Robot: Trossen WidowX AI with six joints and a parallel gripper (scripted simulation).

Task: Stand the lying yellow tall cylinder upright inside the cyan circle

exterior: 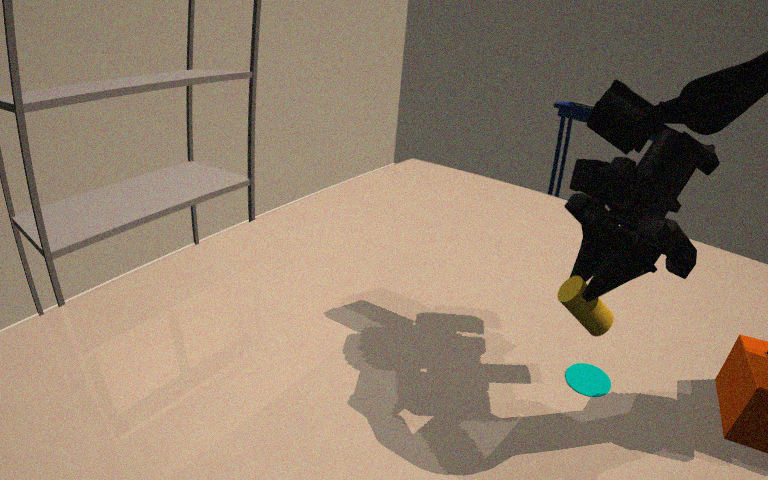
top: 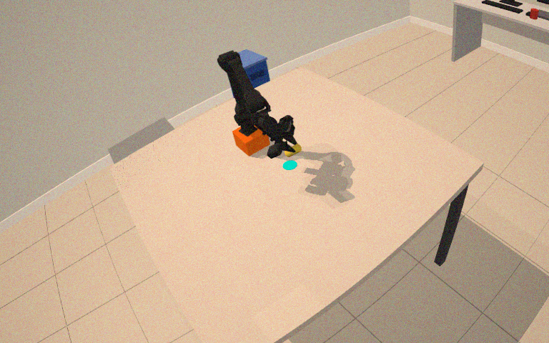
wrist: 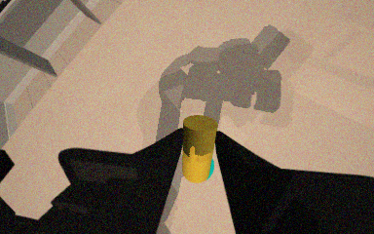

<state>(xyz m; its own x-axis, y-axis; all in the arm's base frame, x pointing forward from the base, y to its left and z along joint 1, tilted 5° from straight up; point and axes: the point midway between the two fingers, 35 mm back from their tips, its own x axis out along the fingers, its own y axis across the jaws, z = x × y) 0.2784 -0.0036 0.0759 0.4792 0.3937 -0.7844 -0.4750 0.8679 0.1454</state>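
Now: gripper tip 5 cm past the cyan circle, 1 cm to the left of it and 11 cm above it. Also, from my gripper tip: yellow tall cylinder 2 cm behind, 1 cm below.
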